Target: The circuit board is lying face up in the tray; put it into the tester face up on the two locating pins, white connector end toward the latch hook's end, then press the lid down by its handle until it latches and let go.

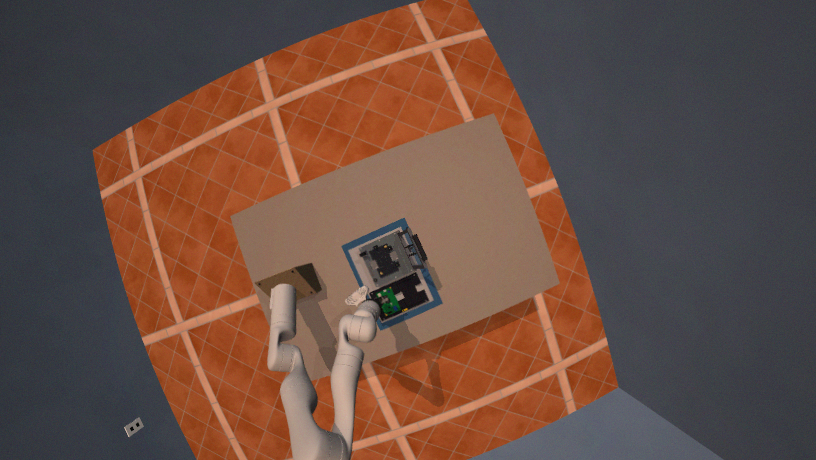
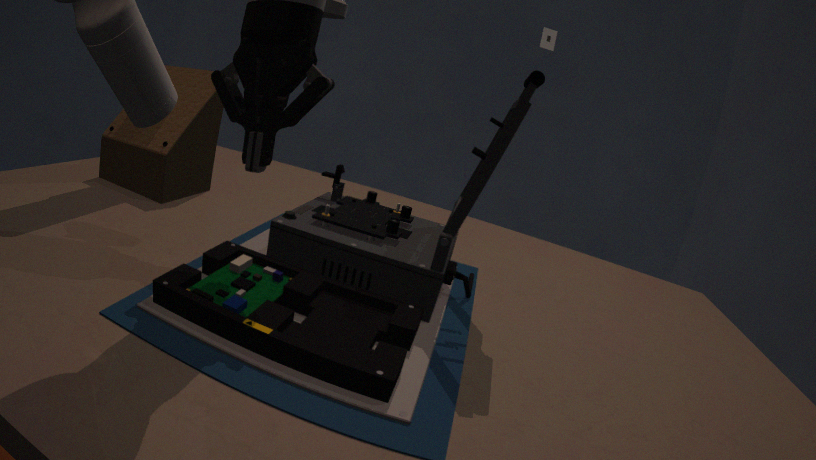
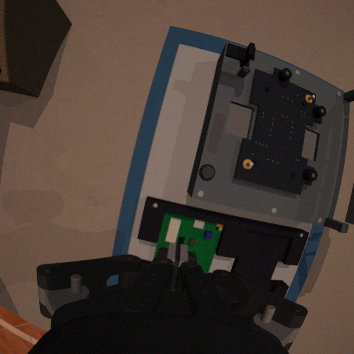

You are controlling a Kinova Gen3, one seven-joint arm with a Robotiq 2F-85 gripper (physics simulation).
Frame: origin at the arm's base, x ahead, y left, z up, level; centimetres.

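Seen in the pictures: gripper, fingertip midpoint: (image 1: 377, 299) (image 2: 255, 171) (image 3: 175, 254); arm's base, link origin: (image 1: 284, 290) (image 2: 154, 107).
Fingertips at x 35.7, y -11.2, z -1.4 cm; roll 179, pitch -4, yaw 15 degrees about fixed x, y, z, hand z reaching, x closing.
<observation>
Offsets run from my fingertips to a thing's middle. "spot": to the spot under its first point. Level surfaces: height alone.
The green circuit board {dx +3.1, dy -3.7, dz -9.4 cm} (image 1: 389, 301) (image 2: 220, 281) (image 3: 210, 246) lies face up in the left part of the black tray (image 2: 342, 365) (image 3: 150, 220). Its white connector {dx +0.2, dy -0.6, dz -9.3 cm} (image 2: 241, 262) (image 3: 173, 230) is at the tray's left end. The grey tester {spot: dx +3.9, dy +4.8, dz -6.6 cm} (image 2: 302, 240) (image 3: 235, 197) stands beside the tray; its locating pins {dx +3.5, dy +9.3, dz -4.2 cm} (image 2: 327, 209) (image 3: 248, 164) are bare. The latch hook {dx -1.8, dy +18.6, dz -2.5 cm} (image 2: 337, 178) (image 3: 248, 56) is at its left end. The lid (image 2: 485, 165) stands tilted open at the right end, with its handle {dx +21.0, dy +12.5, dz +15.1 cm} (image 2: 536, 78) at the top. My gripper (image 2: 254, 167) (image 3: 175, 254) is shut and empty, raised above the board's level.
The tester and tray stand on a white plate {spot: dx +21.0, dy -7.1, dz -11.0 cm} (image 2: 400, 408) over a blue mat {dz -11.4 cm} (image 2: 342, 428) (image 3: 131, 192). A wooden wedge block (image 2: 154, 168) (image 3: 37, 45) stands on the table to the left. The raised lid is a tall obstacle at the right.
</observation>
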